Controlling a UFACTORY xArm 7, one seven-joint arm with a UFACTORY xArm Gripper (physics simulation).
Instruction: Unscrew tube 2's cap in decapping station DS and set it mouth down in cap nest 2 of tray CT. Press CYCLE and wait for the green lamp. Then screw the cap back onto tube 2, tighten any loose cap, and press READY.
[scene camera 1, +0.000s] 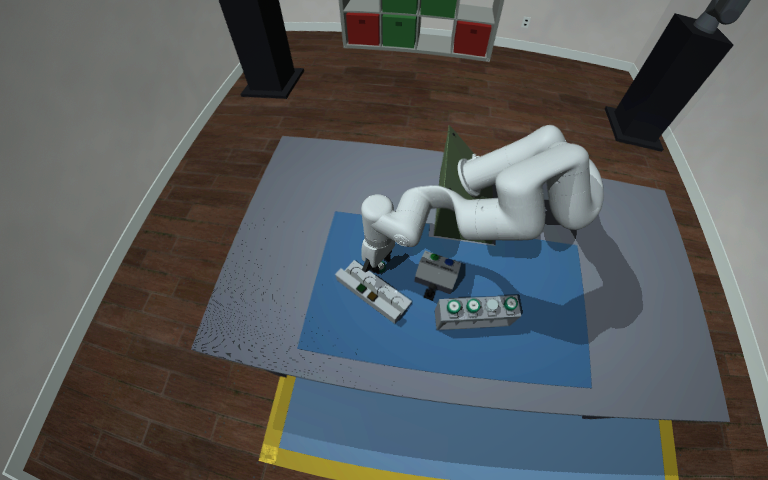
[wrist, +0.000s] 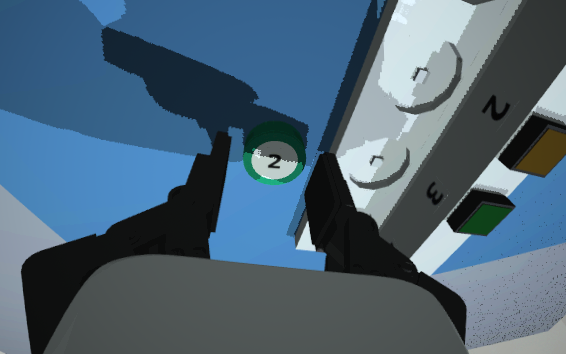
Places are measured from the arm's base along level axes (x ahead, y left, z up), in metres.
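Pixels of known places: gripper, fingertip midpoint: (scene camera 1: 380, 264) (wrist: 271, 165); arm's base, origin of the base link: (scene camera 1: 468, 178).
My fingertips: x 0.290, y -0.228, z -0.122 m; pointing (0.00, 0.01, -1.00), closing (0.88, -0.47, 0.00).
Ahead of a thing's pixels: the offset from my fingertips to its top centre. "pt": to the spot under its first point.
The green cap {dx +0.002, dy +0.000, dz -0.003 m} (wrist: 274, 161) (scene camera 1: 382, 265), its white disc reading 2, sits face up on the blue mat beside the white tray {dx +0.082, dy -0.005, dz +0.036 m} (wrist: 457, 155) (scene camera 1: 389, 310). My gripper (wrist: 271, 165) (scene camera 1: 377, 264) is partly open, with one fingertip on each side of the cap in the wrist view and nothing gripped. The right finger is beside the tray's edge. Tray nest 2 {pt dx +0.101, dy +0.021, dz -0.009 m} (wrist: 458, 75) and nest 3 {pt dx +0.061, dy -0.040, dz -0.008 m} (wrist: 382, 185) hold no cap. The grey rack {pt dx +0.159, dy +0.192, dz +0.073 m} (scene camera 1: 440, 318) holds several tubes. One tube {dx +0.109, dy +0.321, dz +0.102 m} (scene camera 1: 492, 306), third from the left, shows no green cap; the others have green caps.
A grey box {dx -0.004, dy +0.174, dz +0.066 m} (scene camera 1: 437, 277) with a green and a blue round part on top stands between tray and rack, with a small black block {pt dx +0.067, dy +0.162, dz +0.005 m} (scene camera 1: 430, 293) at its front. The tray carries a green button {pt dx +0.098, dy -0.034, dz +0.036 m} (wrist: 485, 218) and an orange button {pt dx +0.113, dy +0.002, dz +0.036 m} (wrist: 541, 151). A dark green panel (scene camera 1: 450, 152) stands behind.
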